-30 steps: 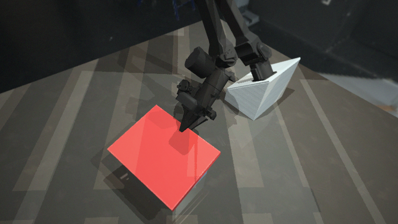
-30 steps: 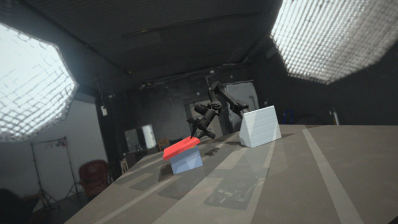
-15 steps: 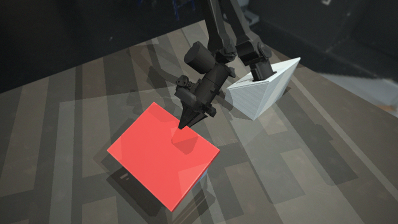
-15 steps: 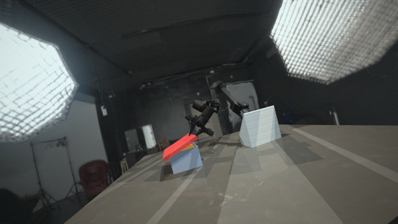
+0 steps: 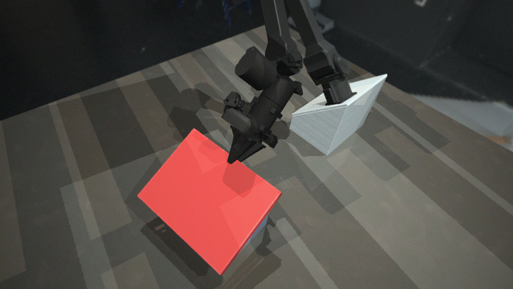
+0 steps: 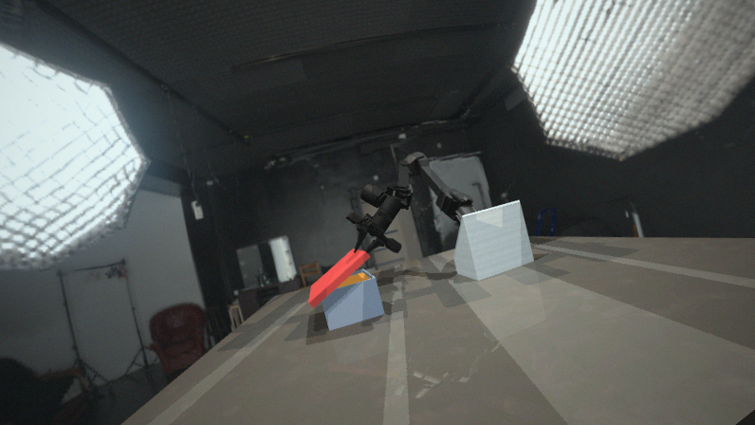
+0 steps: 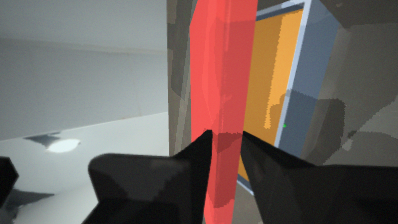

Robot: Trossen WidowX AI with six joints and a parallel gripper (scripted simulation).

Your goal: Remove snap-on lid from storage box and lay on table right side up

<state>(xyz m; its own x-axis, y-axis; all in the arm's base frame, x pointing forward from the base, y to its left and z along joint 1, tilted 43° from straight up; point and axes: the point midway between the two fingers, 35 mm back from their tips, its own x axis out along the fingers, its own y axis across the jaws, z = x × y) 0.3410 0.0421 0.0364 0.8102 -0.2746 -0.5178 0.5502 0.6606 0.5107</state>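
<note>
Now: gripper tip 70 mm short of the red lid, 20 mm to the right of it and 30 mm above it. Round my gripper tip: storage box: 50 mm ahead, 10 mm to the left, 110 mm below.
</note>
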